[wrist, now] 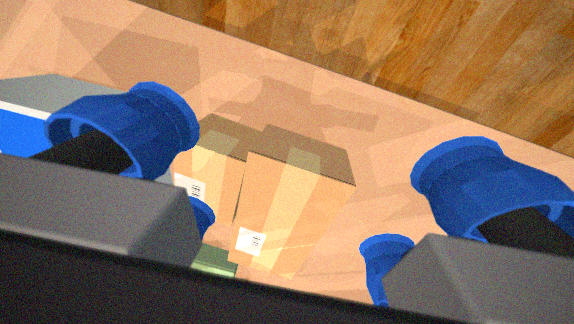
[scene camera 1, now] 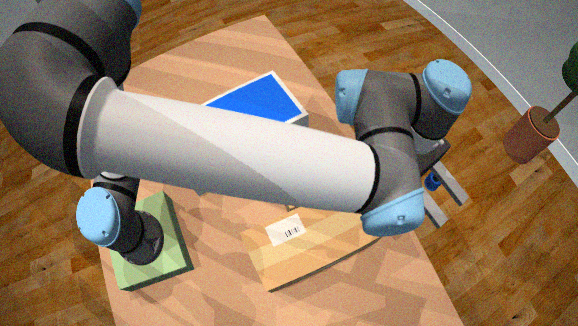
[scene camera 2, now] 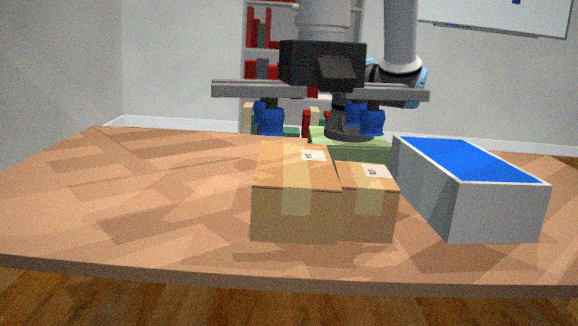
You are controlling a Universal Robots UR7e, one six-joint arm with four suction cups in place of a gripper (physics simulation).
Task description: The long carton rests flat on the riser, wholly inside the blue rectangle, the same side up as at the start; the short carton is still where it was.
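Places are measured from the arm's base along level axes (x ahead, y up, z right), in metres.
Pixels of known places: hand at its tool point: [wrist: 294,196] [scene camera 2: 316,128]; arm's base at its link origin: [scene camera 1: 140,238] [scene camera 2: 348,135].
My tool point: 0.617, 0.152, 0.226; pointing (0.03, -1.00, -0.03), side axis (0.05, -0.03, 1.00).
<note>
For each thing: its top centre in the pictures, then the offset to it from my tool point, as dx, dy, dz.
- long carton at its top centre: [wrist: 275,233] [scene camera 2: 295,161] [scene camera 1: 314,235] -0.211, -0.114, -0.006
- short carton at its top centre: [wrist: 206,189] [scene camera 2: 364,174] -0.141, -0.114, -0.129
- grey riser at its top centre: [scene camera 2: 462,156] [scene camera 1: 230,118] [wrist: 75,199] -0.232, -0.097, -0.381
The long carton [scene camera 1: 310,250] [scene camera 2: 295,215] [wrist: 300,200] lies flat on the table, its tape and white label upward. The short carton [scene camera 2: 367,215] [wrist: 220,165] lies flat close beside it, on the riser's side, label up; in scene camera 1 the arm hides most of it. The grey riser [scene camera 1: 301,120] [scene camera 2: 500,210] [wrist: 52,92] stands apart from both, and its blue rectangle [scene camera 1: 265,100] [scene camera 2: 475,160] [wrist: 20,132] bears no carton where it shows. My gripper [scene camera 1: 432,181] [scene camera 2: 320,119] [wrist: 300,197] is open, four blue cups free, raised above the cartons' level toward the table's front edge.
The arm's base stands on a green block [scene camera 1: 175,240] [scene camera 2: 370,151] [wrist: 220,260] behind the cartons. The forearm [scene camera 1: 225,150] crosses over the table. A bookshelf and a whiteboard [scene camera 2: 500,15] are at the back, and a potted plant [scene camera 1: 530,135] stands on the floor.
</note>
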